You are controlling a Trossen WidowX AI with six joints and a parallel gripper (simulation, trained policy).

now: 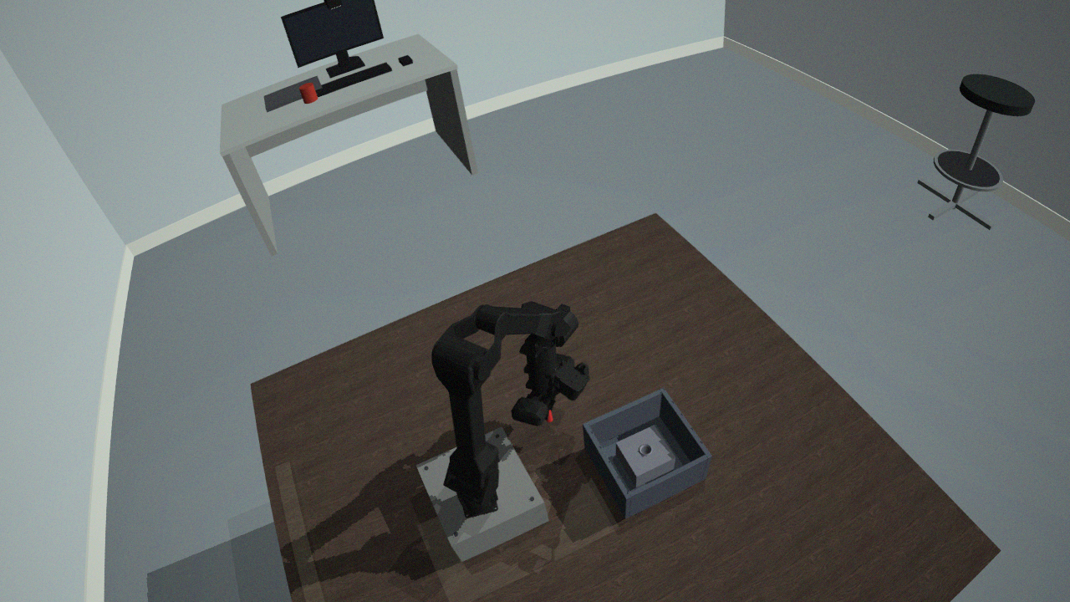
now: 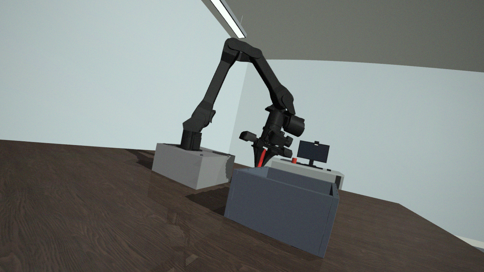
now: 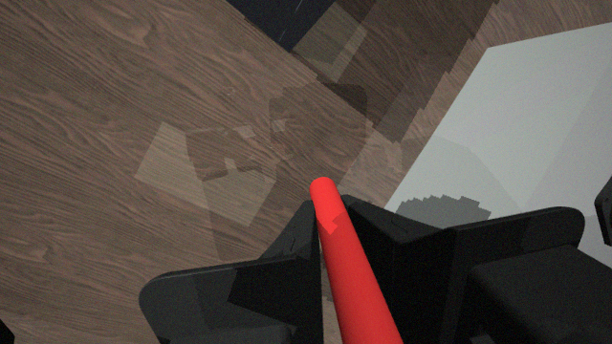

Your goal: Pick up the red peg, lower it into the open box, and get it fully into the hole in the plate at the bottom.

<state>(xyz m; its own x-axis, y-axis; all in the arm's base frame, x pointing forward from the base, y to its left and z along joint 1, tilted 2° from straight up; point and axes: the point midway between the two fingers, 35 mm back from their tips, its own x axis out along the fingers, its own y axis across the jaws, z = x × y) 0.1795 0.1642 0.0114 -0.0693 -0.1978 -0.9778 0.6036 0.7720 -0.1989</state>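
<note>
Right now my gripper tip is 17 cm short of the light grey plate, 14 cm to the left of it and 3 cm above it. From my gripper tip the other things lie so: red peg (3 cm above); then grey box (17 cm ahead, 14 cm to the right, 5 cm below).
</note>
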